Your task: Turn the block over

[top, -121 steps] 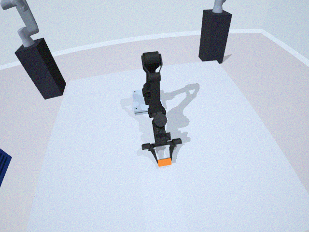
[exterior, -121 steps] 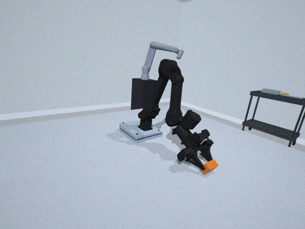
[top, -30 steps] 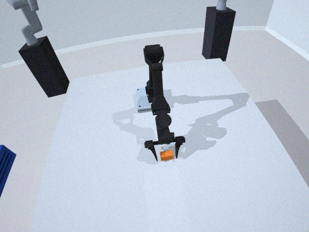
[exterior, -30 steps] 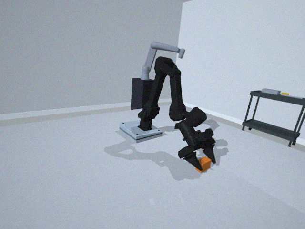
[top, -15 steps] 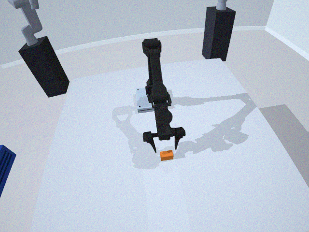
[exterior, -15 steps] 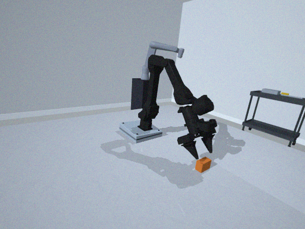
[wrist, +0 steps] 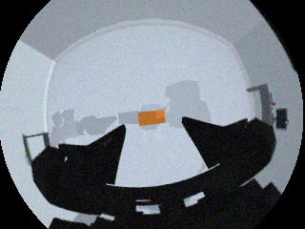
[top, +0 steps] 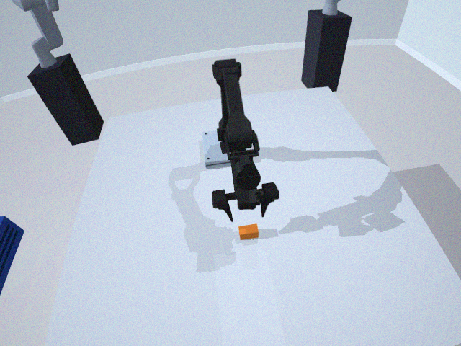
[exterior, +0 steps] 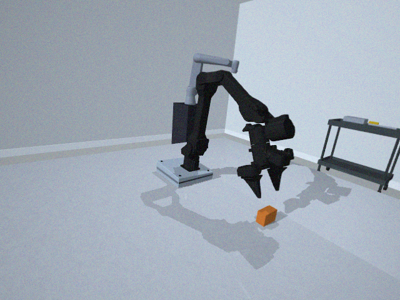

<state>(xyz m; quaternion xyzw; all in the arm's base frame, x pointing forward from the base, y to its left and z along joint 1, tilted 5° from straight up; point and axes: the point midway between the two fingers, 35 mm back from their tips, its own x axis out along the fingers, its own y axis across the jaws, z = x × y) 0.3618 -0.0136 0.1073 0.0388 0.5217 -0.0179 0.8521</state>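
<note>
My gripper tip is 7 cm above the orange block.
</note>
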